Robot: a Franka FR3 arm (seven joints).
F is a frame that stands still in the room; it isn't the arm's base.
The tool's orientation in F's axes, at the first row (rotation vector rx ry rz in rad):
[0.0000, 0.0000, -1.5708]
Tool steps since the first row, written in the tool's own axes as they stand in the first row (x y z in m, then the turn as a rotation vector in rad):
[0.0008, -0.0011, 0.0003, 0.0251, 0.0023, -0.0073]
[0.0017, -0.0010, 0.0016, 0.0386, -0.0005, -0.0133]
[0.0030, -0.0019, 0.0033, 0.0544, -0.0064, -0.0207]
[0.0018, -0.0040, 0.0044, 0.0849, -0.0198, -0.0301]
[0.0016, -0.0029, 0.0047, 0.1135, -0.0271, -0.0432]
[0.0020, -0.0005, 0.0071, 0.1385, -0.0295, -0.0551]
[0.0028, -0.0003, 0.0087, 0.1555, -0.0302, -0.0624]
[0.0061, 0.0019, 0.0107, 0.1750, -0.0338, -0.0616]
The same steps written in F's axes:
[-0.0011, -0.0008, 0.0003, 0.0023, -0.0251, -0.0073]
[-0.0010, -0.0017, 0.0016, -0.0005, -0.0386, -0.0133]
[-0.0019, -0.0030, 0.0033, -0.0064, -0.0544, -0.0207]
[-0.0040, -0.0018, 0.0044, -0.0198, -0.0849, -0.0301]
[-0.0029, -0.0016, 0.0047, -0.0271, -0.1135, -0.0432]
[-0.0005, -0.0020, 0.0071, -0.0295, -0.1385, -0.0551]
[-0.0003, -0.0028, 0.0087, -0.0302, -0.1555, -0.0624]
[0.0019, -0.0061, 0.0107, -0.0338, -0.1750, -0.0616]

